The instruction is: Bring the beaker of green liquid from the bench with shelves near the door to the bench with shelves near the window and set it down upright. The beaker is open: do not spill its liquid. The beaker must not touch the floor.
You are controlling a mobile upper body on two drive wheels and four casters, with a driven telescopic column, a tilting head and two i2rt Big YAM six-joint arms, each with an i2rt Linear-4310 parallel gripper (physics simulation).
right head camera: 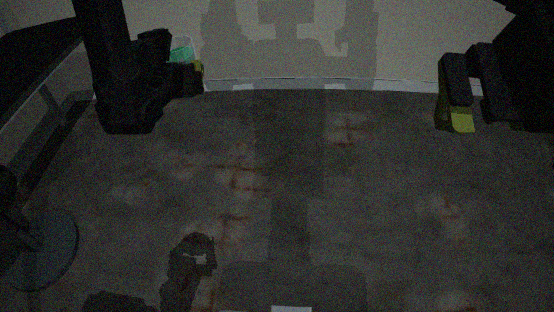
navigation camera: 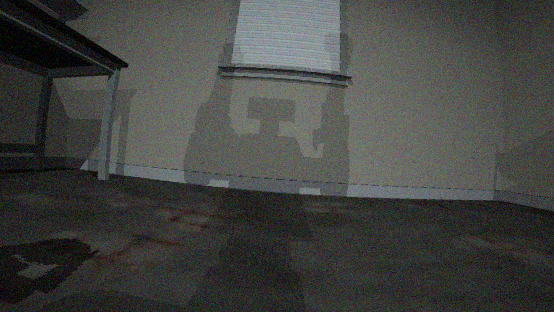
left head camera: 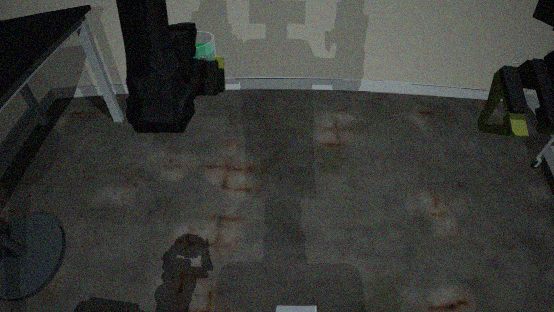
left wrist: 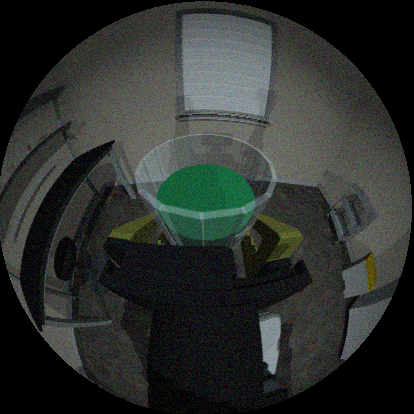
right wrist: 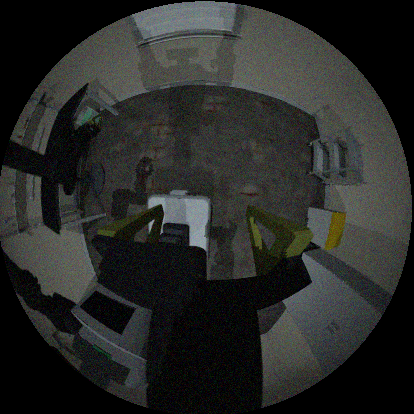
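Note:
The beaker of green liquid [left head camera: 205,49] [right head camera: 182,53] [left wrist: 206,200] [right wrist: 87,118] is upright, with its liquid inside below the rim. My left gripper [left head camera: 212,61] [right head camera: 190,65] [left wrist: 204,208] is shut on it and holds it in the air, to the right of a bench near the window. This bench [left head camera: 40,37] [right head camera: 40,42] [left wrist: 54,200] [navigation camera: 107,62] has a black top and pale legs; its shelves show at the left in the left wrist view. My right gripper [right head camera: 489,120] [right wrist: 204,208] is open and empty, far to the right of the beaker.
A stool's round base [left head camera: 35,257] [right head camera: 52,250] stands on the floor by the bench. The window [left wrist: 225,65] [navigation camera: 290,35] is in the wall ahead. A trolley [right wrist: 320,159], a white box with a yellow top [left wrist: 356,280] [right wrist: 320,227] and a cabinet [right wrist: 345,305] stand at the right.

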